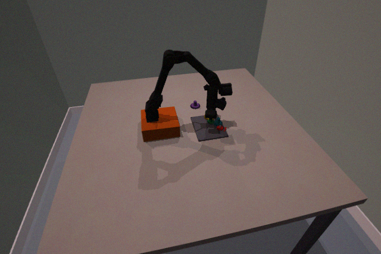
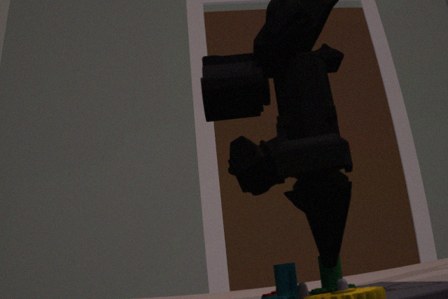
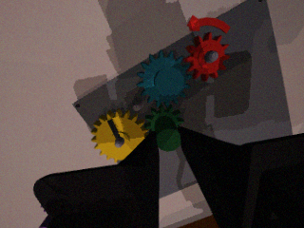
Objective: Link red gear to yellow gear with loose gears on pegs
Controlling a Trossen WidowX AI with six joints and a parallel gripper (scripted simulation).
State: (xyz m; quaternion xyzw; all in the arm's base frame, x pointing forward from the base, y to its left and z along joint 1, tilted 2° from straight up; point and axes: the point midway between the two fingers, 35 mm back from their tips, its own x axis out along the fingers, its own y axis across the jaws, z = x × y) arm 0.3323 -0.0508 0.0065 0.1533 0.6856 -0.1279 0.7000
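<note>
Right now the green gear is 1 cm below my gripper tip. Also, from my gripper tip: teal gear: 4 cm ahead, 2 cm to the right, 1 cm below; then yellow gear: 1 cm ahead, 5 cm to the left, 2 cm below; then red gear: 3 cm ahead, 7 cm to the right, 2 cm below.
</note>
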